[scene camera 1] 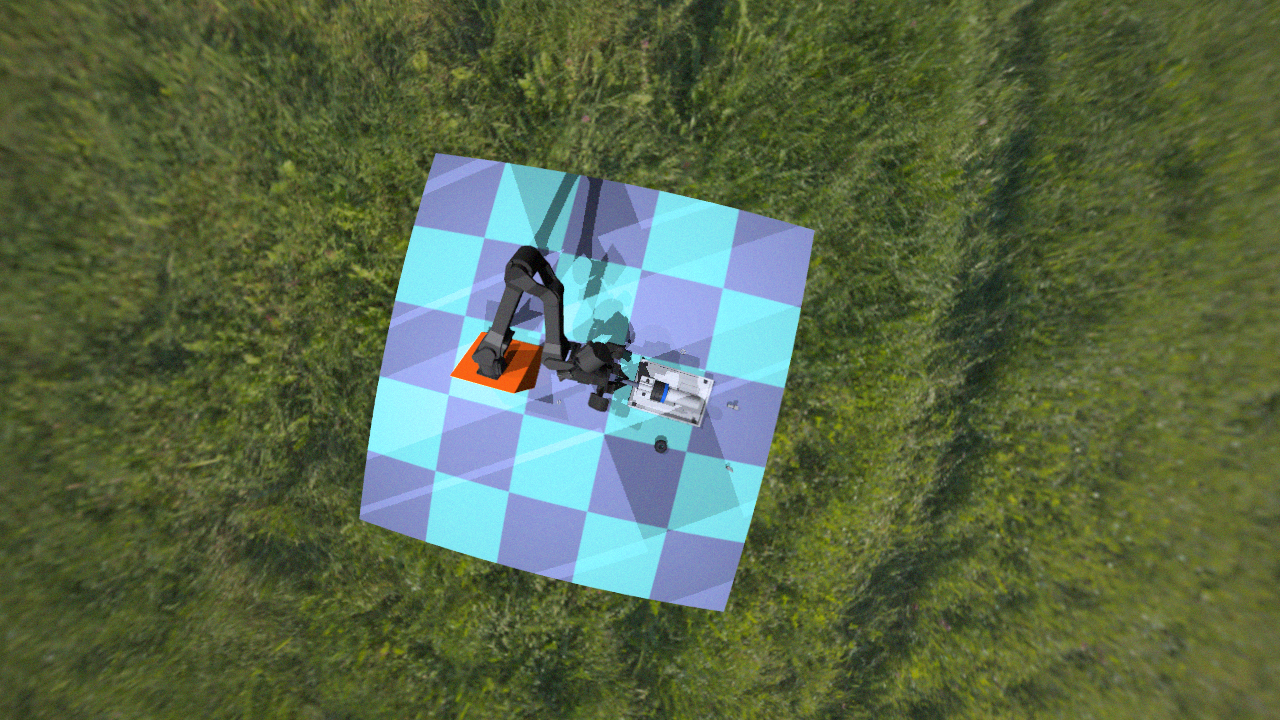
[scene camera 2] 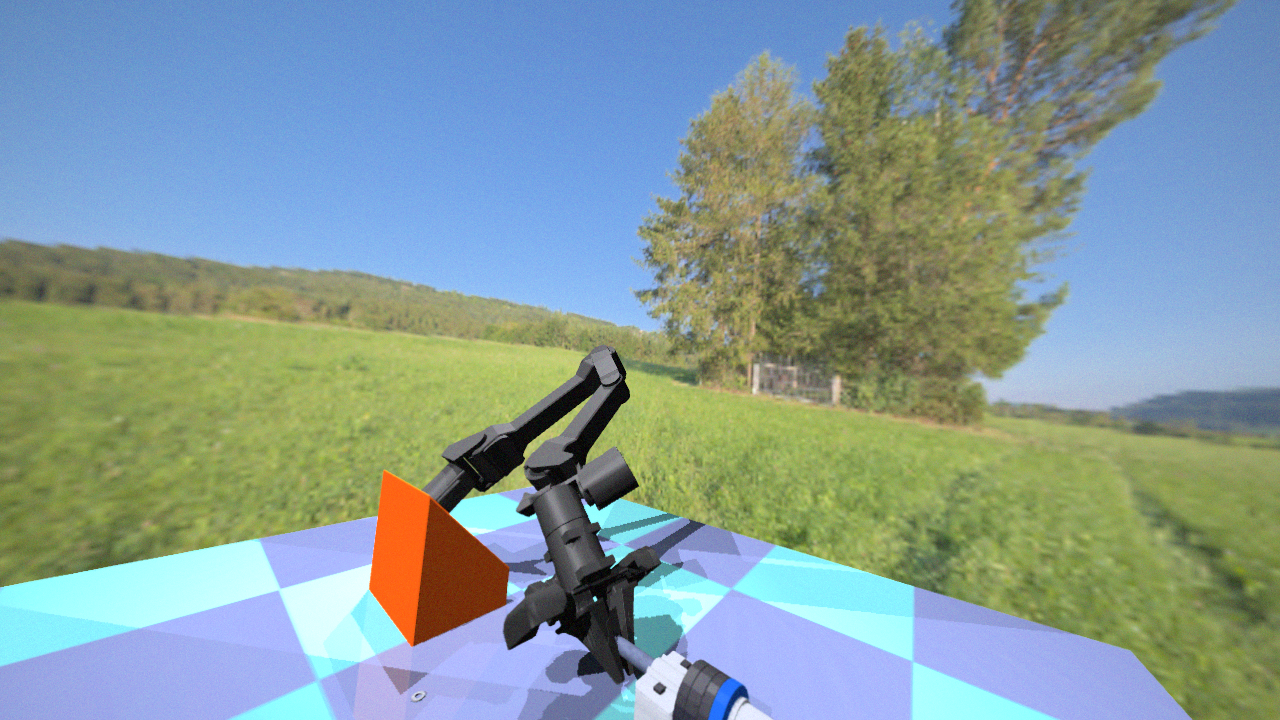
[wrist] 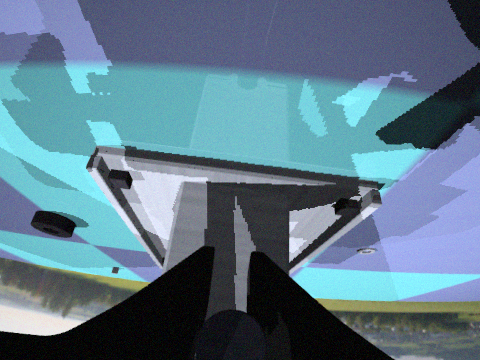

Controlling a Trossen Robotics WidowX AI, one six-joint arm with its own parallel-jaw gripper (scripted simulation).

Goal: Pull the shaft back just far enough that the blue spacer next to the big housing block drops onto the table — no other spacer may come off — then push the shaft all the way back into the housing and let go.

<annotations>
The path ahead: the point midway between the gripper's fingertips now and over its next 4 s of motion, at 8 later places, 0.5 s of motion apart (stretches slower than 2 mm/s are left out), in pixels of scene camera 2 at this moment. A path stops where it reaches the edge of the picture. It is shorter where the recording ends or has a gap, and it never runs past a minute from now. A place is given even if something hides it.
The gripper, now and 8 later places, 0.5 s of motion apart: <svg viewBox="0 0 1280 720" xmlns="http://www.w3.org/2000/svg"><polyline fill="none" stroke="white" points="626,678 625,677 624,676 623,675 622,673 621,672 620,672 619,671 618,670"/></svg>
</annotations>
